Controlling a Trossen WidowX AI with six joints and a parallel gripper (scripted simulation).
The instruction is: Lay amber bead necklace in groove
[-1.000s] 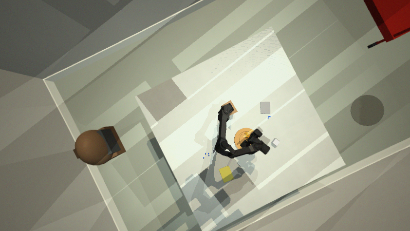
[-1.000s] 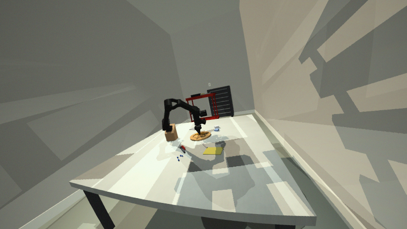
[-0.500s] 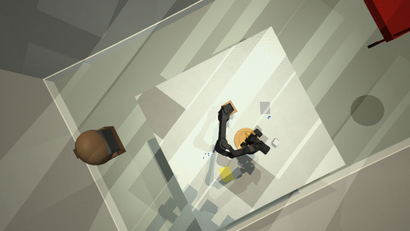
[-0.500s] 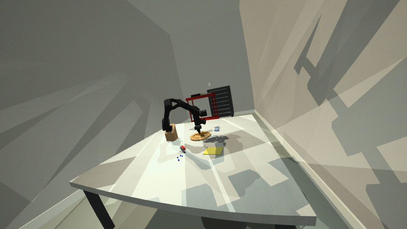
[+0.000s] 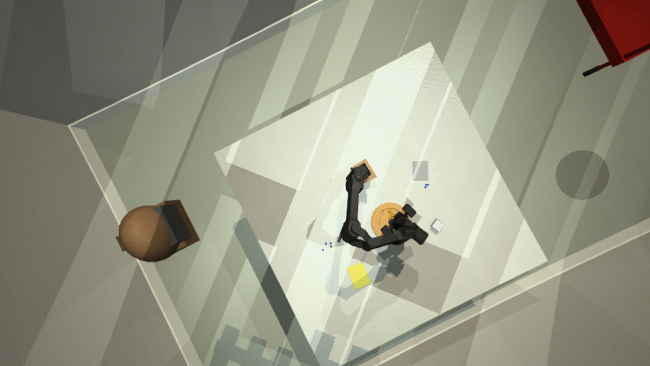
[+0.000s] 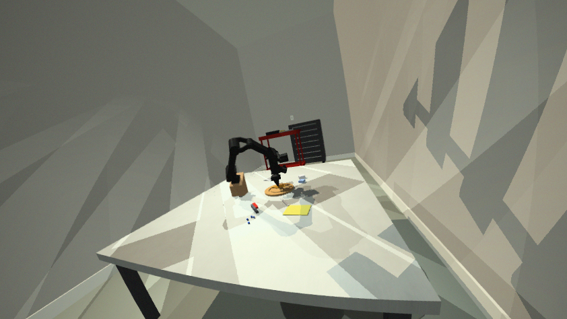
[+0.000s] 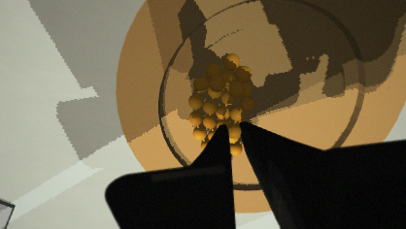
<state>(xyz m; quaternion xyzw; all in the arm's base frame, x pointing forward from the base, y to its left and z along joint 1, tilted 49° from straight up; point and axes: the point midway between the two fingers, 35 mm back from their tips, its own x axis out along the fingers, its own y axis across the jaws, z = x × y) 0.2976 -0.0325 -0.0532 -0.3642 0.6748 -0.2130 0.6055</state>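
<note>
Right now my gripper tip is 2 cm to the left of the round bead board, 2 cm above it and 1 cm short of it. Round my gripper tip: light blue cube (16 cm ahead, 9 cm to the left, 1 cm below); then red-handled tool (25 cm to the right, 8 cm behind, 2 cm below); then white cube (18 cm to the left, 15 cm ahead, 1 cm below).
</note>
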